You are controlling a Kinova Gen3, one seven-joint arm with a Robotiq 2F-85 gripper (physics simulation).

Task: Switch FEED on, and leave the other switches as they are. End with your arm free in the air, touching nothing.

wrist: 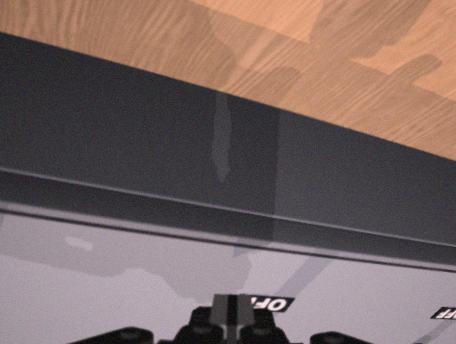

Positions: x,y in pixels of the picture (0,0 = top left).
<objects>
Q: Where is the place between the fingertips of the gripper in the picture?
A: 232,320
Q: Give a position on a grey switch panel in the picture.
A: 138,196
</objects>
